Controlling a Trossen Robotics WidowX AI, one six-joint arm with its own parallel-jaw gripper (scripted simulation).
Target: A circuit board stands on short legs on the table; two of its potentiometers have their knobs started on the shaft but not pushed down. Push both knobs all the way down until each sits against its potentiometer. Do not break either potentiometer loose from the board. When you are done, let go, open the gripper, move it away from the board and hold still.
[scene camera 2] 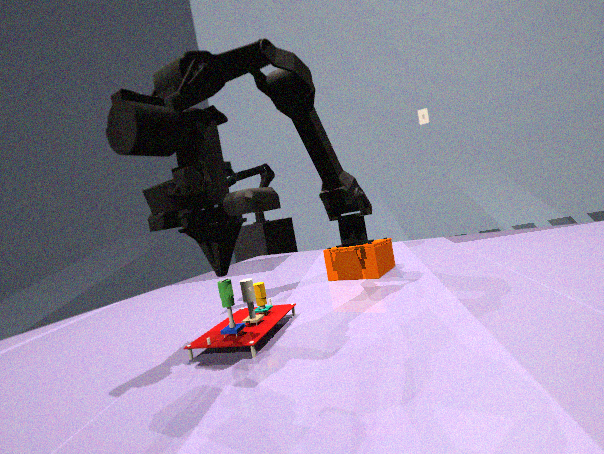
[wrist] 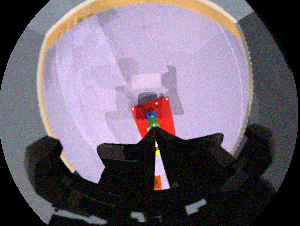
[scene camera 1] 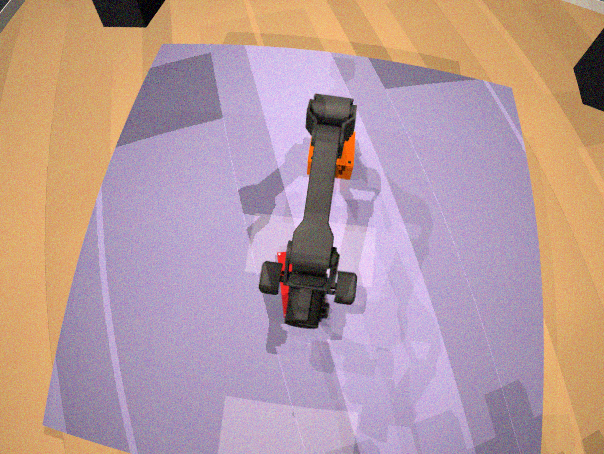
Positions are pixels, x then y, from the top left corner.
Labels:
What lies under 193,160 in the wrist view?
My gripper.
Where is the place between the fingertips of my gripper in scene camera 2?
222,276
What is my gripper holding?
Nothing.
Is my gripper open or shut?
Shut.

